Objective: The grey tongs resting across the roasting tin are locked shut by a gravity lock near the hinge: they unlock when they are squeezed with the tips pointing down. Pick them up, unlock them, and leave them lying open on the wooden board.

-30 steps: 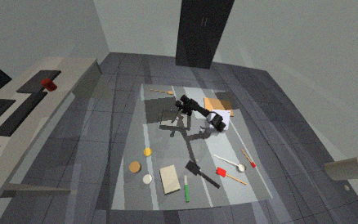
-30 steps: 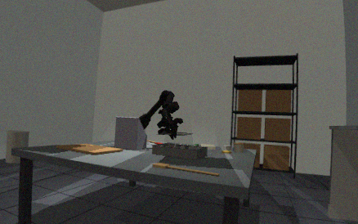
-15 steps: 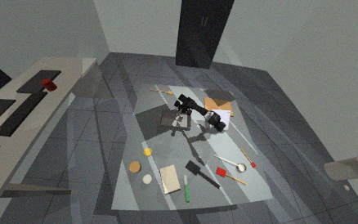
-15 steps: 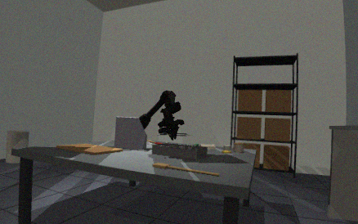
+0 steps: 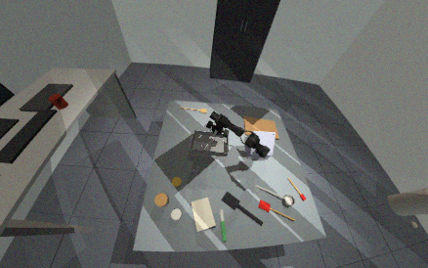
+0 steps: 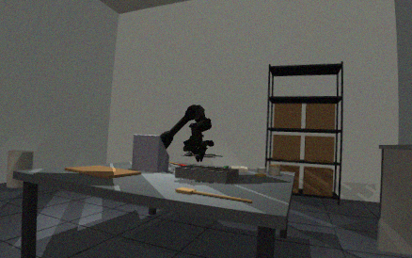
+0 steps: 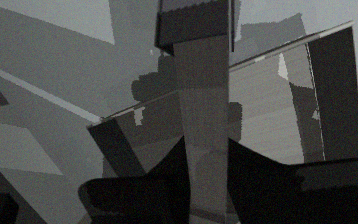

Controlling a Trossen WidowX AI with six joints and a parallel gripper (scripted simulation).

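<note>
My gripper tip is now 70 mm above the roasting tin, 50 mm to the right of it and 30 mm short of it. The rest, counted from my gripper tip: black spatula: 550 mm to the left, 200 mm behind, 90 mm below; yellow lock piece: 30 mm above, 20 mm to the right, 20 mm behind; wooden board: 500 mm behind, 190 mm to the right, 90 mm below.
</note>
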